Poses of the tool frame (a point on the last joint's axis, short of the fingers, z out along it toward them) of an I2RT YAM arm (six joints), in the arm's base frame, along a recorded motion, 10 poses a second.
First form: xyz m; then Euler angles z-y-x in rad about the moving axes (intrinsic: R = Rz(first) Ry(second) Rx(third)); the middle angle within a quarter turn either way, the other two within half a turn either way.
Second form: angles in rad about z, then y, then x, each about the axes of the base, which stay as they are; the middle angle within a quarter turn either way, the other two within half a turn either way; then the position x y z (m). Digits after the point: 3 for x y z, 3 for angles.
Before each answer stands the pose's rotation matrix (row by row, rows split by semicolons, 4 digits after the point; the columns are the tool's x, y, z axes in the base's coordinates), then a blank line. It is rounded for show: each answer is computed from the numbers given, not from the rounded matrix.
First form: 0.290 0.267 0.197 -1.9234 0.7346 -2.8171
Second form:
-0.2563 -0.8157 0.5186; -0.6964 0.5279 0.4861; -0.6703 -0.2366 -0.7034

1.875 0.545 -2.537 0.290 0.267 0.197
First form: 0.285 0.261 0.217 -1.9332 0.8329 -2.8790
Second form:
-0.2385 -0.8349 0.4960; -0.6290 0.5220 0.5761; -0.7399 -0.1746 -0.6497

1.849 0.519 -2.416 0.285 0.261 0.217
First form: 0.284 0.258 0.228 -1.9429 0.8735 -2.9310
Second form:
-0.2335 -0.8527 0.4673; -0.5982 0.5048 0.6223; -0.7666 -0.1342 -0.6280

1.838 0.486 -2.361 0.284 0.258 0.228
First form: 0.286 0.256 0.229 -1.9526 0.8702 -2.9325
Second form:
-0.2402 -0.8487 0.4713; -0.5983 0.5117 0.6166; -0.7645 -0.1338 -0.6306

1.847 0.491 -2.367 0.286 0.256 0.229
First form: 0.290 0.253 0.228 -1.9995 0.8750 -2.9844
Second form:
-0.2665 -0.8483 0.4575; -0.5830 0.5198 0.6244; -0.7675 -0.1003 -0.6331

1.875 0.475 -2.363 0.290 0.253 0.228
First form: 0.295 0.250 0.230 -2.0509 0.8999 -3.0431
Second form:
-0.2871 -0.8471 0.4472; -0.5514 0.5279 0.6459; -0.7833 -0.0611 -0.6187

1.898 0.464 -2.335 0.295 0.250 0.230
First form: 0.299 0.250 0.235 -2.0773 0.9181 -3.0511
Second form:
-0.2946 -0.8360 0.4629; -0.5311 0.5459 0.6480; -0.7944 -0.0549 -0.6048

1.910 0.481 -2.322 0.299 0.250 0.235
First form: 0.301 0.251 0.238 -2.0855 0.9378 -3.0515
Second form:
-0.2912 -0.8312 0.4736; -0.5149 0.5534 0.6547; -0.8063 -0.0532 -0.5892

1.908 0.493 -2.304 0.301 0.251 0.238
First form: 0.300 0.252 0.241 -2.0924 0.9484 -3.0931
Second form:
-0.2905 -0.8464 0.4464; -0.5055 0.5318 0.6795; -0.8125 -0.0283 -0.5823

1.901 0.463 -2.279 0.300 0.252 0.241
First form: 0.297 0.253 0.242 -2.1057 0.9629 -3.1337
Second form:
-0.2911 -0.8570 0.4252; -0.4914 0.5153 0.7021; -0.8209 -0.0045 -0.5711

1.898 0.439 -2.254 0.297 0.253 0.242
